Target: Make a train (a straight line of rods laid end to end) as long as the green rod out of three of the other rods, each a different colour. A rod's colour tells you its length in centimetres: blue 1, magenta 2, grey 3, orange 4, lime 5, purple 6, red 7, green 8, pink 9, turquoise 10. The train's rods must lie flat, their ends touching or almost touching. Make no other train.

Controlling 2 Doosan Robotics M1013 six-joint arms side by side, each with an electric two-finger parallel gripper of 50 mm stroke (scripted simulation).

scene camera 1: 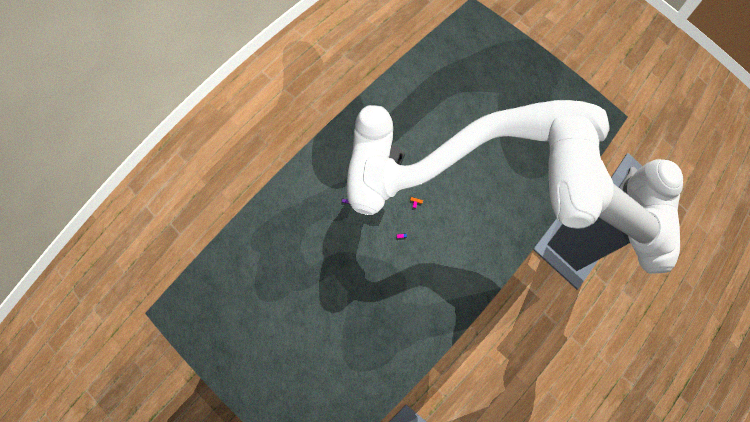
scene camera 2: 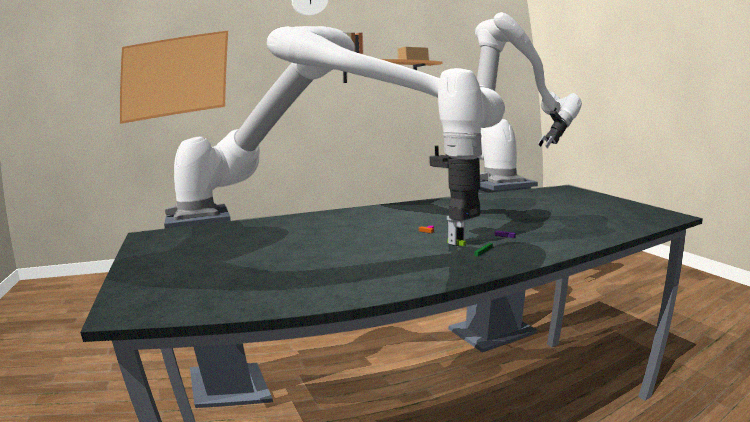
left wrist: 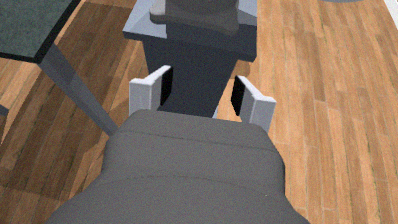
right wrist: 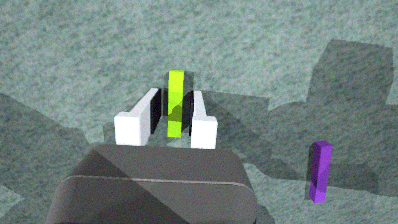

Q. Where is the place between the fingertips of my right gripper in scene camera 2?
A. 456, 242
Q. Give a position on a purple rod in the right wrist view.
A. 322, 150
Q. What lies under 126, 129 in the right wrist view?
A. My right gripper.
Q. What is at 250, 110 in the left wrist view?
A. My left gripper.
